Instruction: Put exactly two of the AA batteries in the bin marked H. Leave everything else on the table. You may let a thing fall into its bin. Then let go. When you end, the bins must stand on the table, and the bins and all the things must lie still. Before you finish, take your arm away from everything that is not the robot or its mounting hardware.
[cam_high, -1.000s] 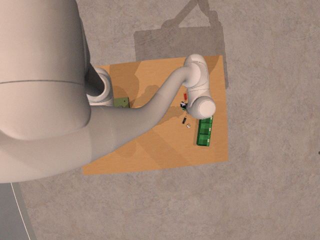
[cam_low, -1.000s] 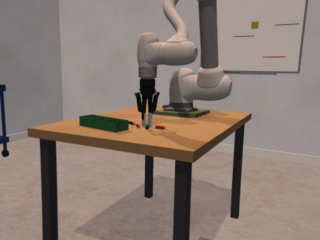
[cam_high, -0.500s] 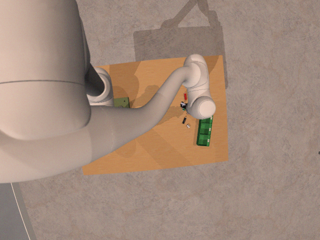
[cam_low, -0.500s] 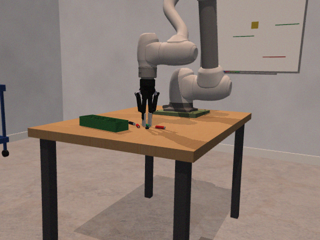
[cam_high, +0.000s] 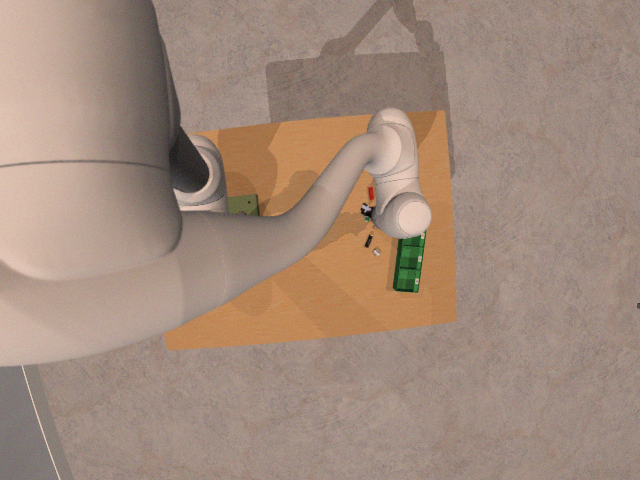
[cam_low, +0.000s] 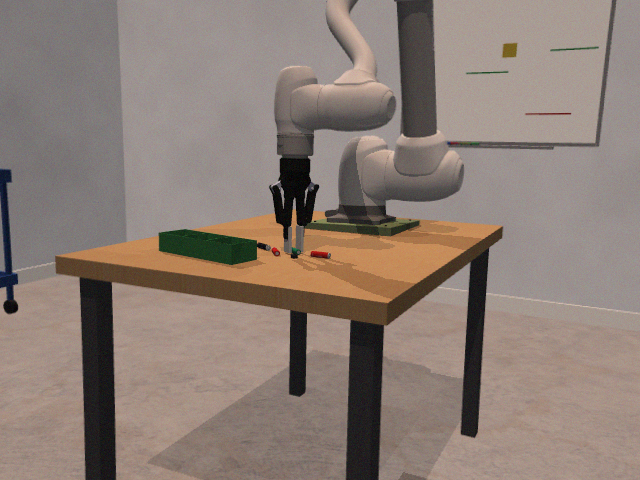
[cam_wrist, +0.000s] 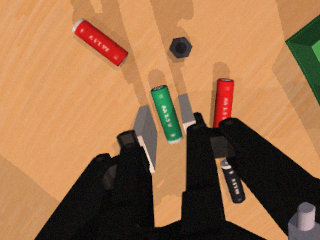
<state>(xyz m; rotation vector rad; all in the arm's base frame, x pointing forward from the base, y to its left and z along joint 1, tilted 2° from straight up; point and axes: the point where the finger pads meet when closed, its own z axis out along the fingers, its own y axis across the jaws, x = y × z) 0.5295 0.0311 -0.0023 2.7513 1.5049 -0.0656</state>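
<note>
My gripper is now 3 cm above the green AA battery. The rest, counted from my hand: small white block: 14 cm to the right, 3 cm below, 2 cm ahead; small black round piece: 5 cm ahead, 3 cm to the left, 3 cm below; black AA battery: 9 cm to the right, 3 cm below, 1 cm behind.
</note>
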